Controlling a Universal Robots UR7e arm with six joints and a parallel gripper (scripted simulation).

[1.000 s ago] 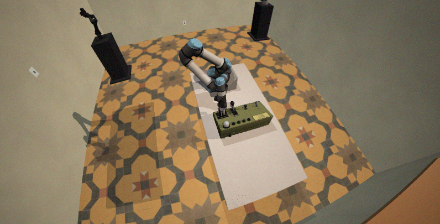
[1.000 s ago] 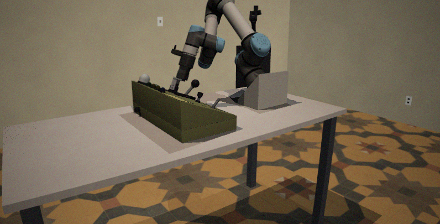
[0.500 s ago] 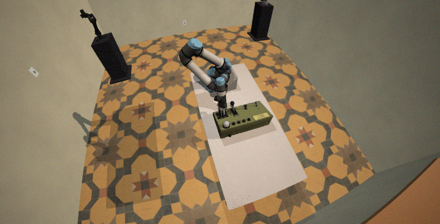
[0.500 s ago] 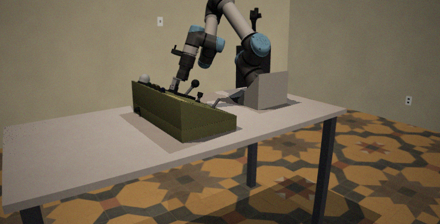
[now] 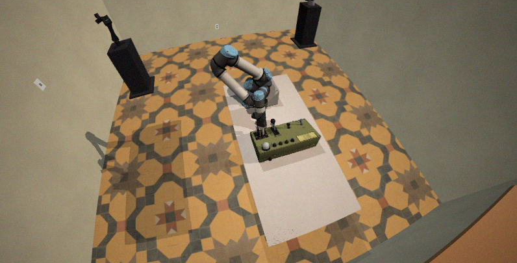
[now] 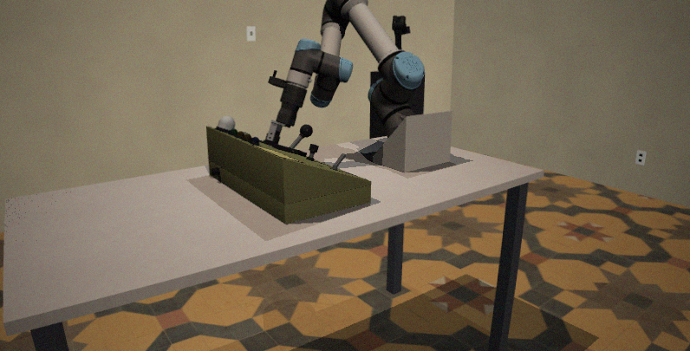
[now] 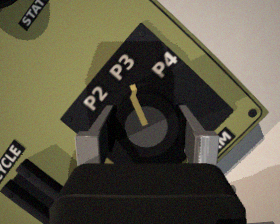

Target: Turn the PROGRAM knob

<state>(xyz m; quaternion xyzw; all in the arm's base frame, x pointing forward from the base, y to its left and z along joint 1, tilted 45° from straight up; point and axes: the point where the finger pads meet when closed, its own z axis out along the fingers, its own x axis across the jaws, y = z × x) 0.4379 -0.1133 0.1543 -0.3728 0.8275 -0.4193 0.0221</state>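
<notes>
Right now the ball-topped lever is 20 mm behind my hand and 120 mm to the left of it. The rest, counted from my hand: black mode knob: 10 mm ahead, 240 mm to the left; then thin lever: 10 mm ahead, 360 mm to the left, 10 mm below; then olive console: 40 mm ahead, 180 mm to the left, 30 mm below.
</notes>
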